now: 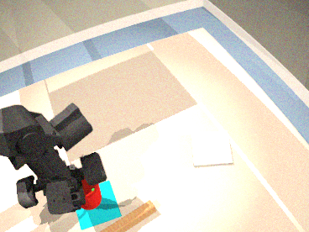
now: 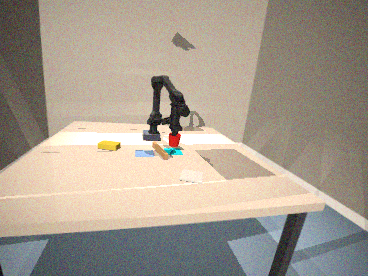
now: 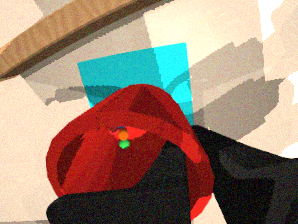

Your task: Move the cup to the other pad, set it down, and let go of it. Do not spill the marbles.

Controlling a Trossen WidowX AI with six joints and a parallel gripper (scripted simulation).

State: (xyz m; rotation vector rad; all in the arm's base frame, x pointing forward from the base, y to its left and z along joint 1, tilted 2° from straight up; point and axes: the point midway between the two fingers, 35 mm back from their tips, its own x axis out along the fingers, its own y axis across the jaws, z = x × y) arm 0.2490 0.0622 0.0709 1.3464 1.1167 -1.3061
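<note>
The cyan pad is 8 cm below my gripper tip and 3 cm ahead of it. Round my gripper tip: light blue pad 18 cm to the right, 8 cm below, 4 cm ahead; then wooden block 9 cm to the right, 7 cm below, 4 cm ahead; then red cup 3 cm ahead, 1 cm to the right.
</note>
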